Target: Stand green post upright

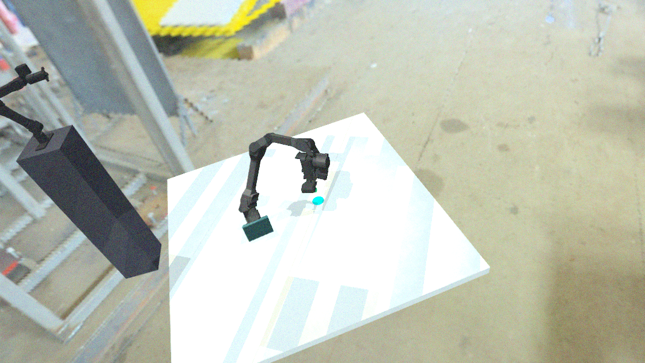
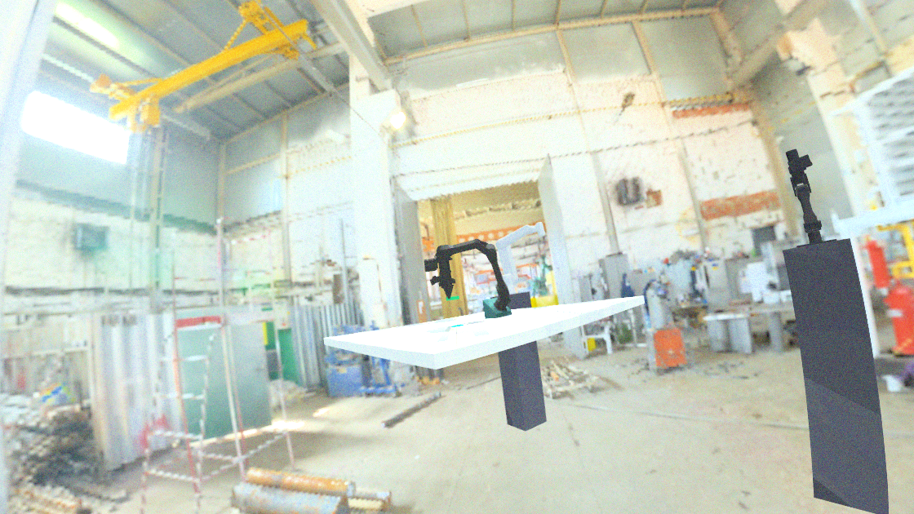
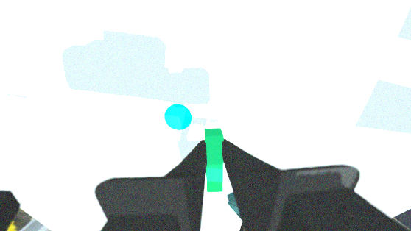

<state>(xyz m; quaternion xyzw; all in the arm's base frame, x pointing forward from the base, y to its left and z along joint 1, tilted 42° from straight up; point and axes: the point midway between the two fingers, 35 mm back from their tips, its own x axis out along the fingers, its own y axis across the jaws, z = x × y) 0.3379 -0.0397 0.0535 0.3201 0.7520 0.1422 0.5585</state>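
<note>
Now: the cyan circle 14 cm below my gripper tip, 7 cm to the left of it and 1 cm ahead of it. The rest, counted from my gripper tip: green post: 2 cm behind, 1 cm to the left.
</note>
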